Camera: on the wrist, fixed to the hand. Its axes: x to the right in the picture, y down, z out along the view.
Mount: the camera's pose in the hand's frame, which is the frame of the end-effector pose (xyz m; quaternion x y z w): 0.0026 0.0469 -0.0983 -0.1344 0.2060 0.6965 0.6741
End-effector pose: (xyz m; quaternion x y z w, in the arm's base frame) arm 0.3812 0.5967 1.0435 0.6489 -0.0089 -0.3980 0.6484
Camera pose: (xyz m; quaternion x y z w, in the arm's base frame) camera 0.4586 0.6699 1.0665 0.4261 -0.2709 0.3158 0.8033
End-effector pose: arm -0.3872 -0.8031 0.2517 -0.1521 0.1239 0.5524 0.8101
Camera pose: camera -0.4332 -0.8225 0.1549 -0.2389 0.2821 0.9220 0.1154
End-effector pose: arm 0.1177 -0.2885 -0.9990 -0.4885 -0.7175 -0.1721 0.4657
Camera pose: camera 0.2070 -0.3344 -0.9567 -0.8562 -0.0244 0.0113 0.5160
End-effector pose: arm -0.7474 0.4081 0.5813 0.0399 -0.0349 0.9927 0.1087
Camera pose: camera -0.7672 0.3706 0.4809 0.2165 0.1623 -0.7484 0.6056
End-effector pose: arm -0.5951 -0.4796 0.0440 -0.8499 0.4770 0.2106 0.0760
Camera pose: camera -0.6054 -0.5391 0.1347 0.2943 -0.9008 -0.0839 0.3079
